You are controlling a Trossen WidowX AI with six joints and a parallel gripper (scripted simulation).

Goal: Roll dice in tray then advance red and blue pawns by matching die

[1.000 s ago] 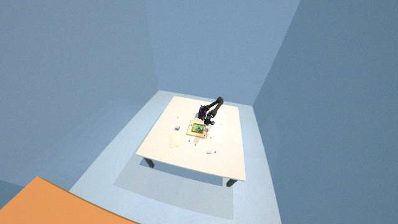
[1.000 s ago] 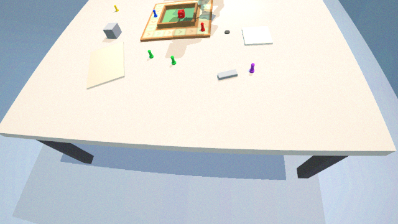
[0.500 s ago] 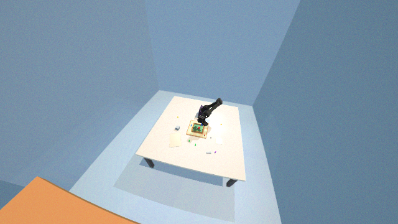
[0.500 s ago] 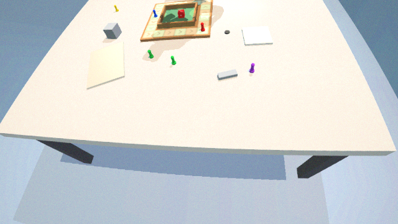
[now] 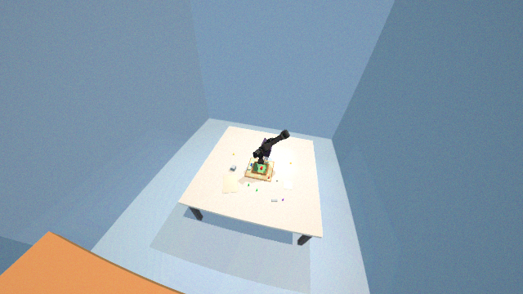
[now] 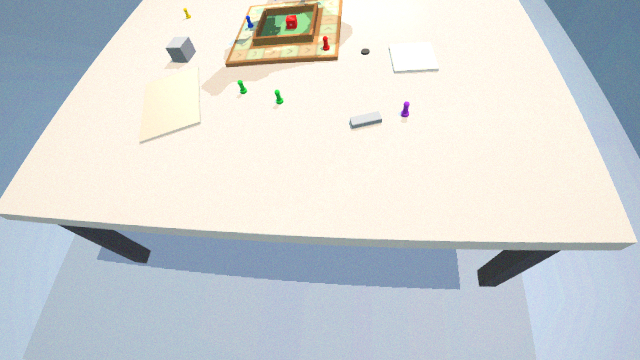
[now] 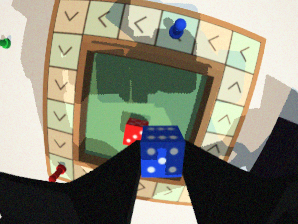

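The red pawn lies 150 mm to the left of my gripper tip, 110 mm ahead of it and 70 mm below it. Round my gripper tip: blue pawn: 100 mm to the right, 70 mm below, 20 mm ahead; then green-floored tray: 90 mm below, 20 mm ahead, 10 mm to the left; then black disc: 240 mm to the left, 100 mm ahead, 90 mm below.
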